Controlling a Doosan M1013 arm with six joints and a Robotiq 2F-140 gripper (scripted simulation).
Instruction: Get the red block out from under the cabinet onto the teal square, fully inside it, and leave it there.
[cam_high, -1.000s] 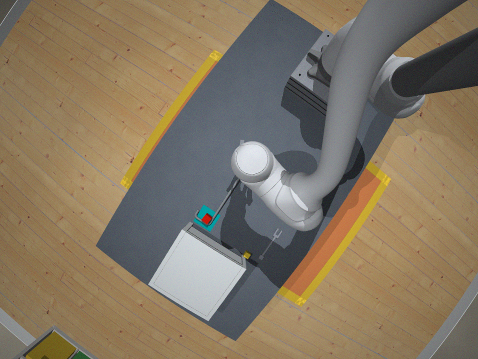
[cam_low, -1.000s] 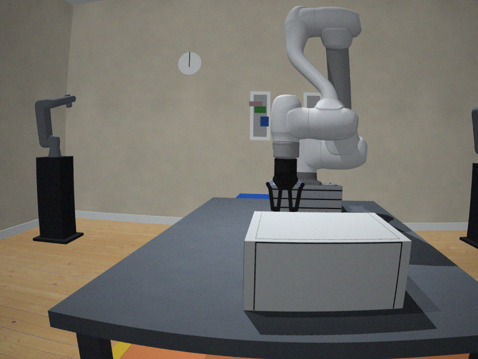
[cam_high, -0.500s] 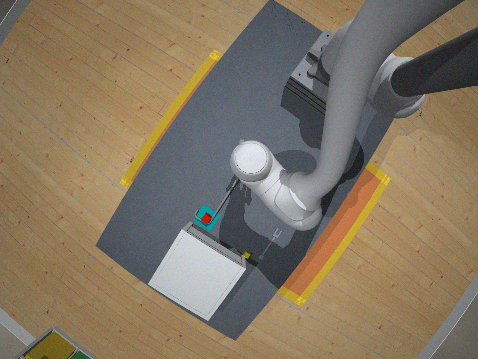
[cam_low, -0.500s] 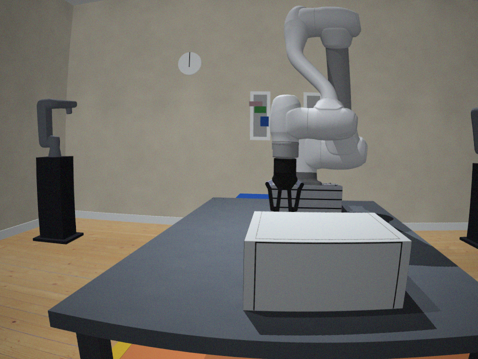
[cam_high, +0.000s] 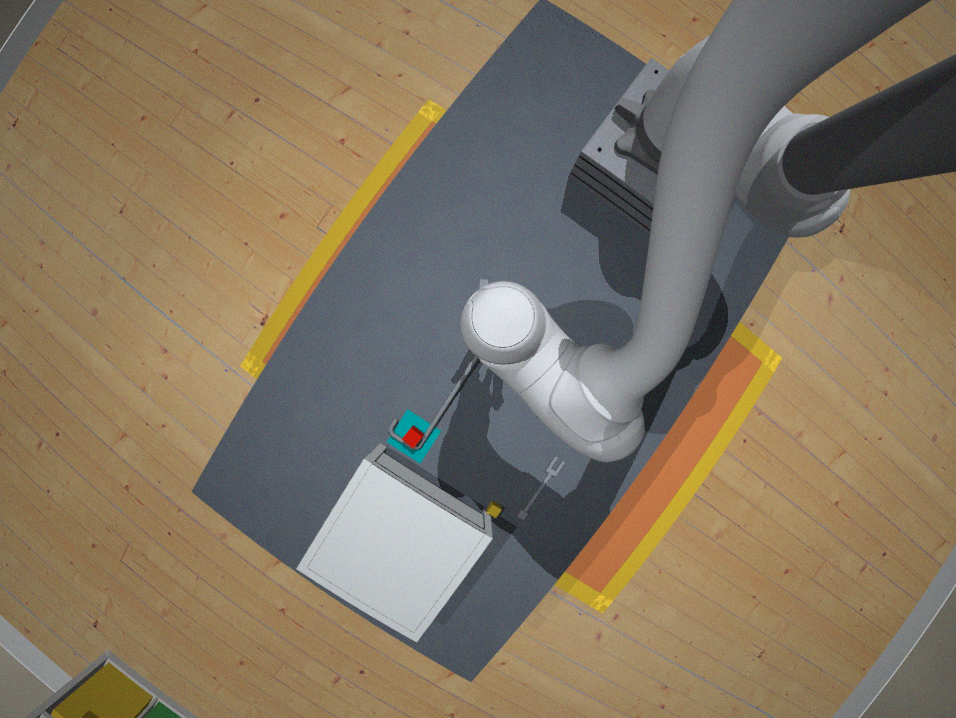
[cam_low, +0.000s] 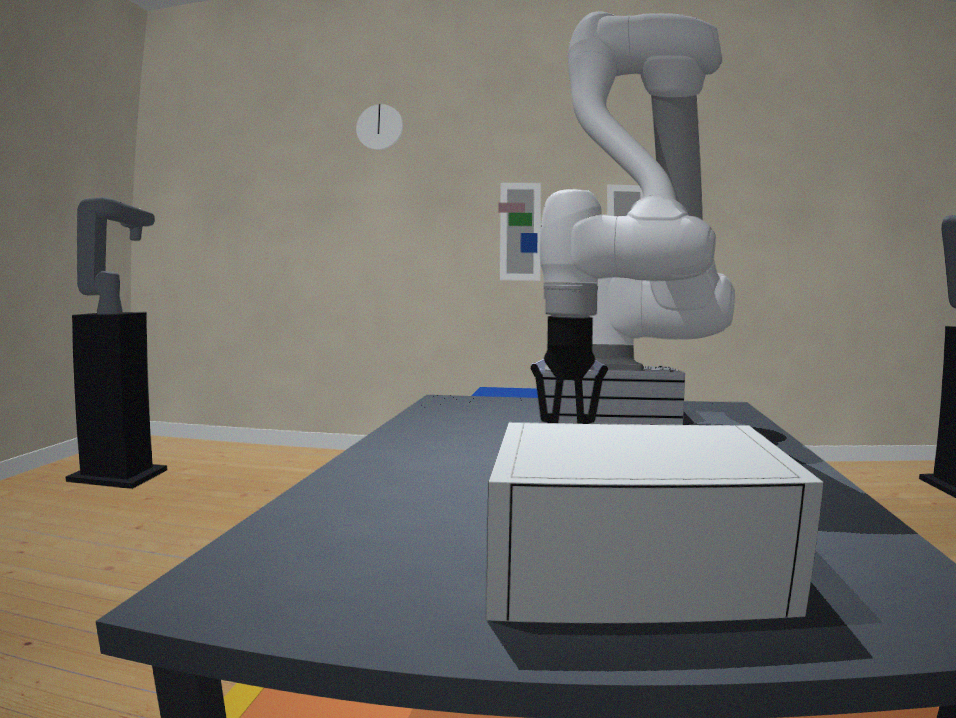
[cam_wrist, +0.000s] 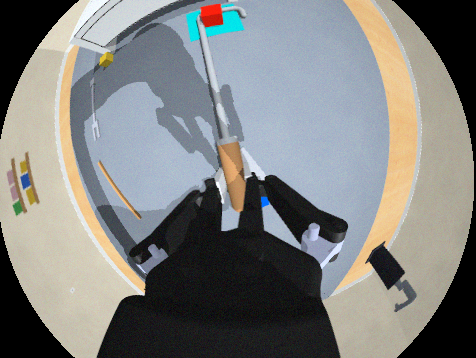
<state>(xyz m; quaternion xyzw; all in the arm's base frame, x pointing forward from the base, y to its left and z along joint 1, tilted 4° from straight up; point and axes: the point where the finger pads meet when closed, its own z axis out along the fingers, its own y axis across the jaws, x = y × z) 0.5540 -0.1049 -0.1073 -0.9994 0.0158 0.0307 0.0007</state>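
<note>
The blue block is 40 mm behind my hand, 30 mm to the right of it and 20 mm below it. From my hand the other things lie so: grey strip: 30 mm behind, 50 mm to the right, 40 mm below; hook tool: 130 mm ahead, 40 mm to the right, 20 mm below; orange stick: 30 mm ahead, 270 mm to the left, 30 mm below.
</note>
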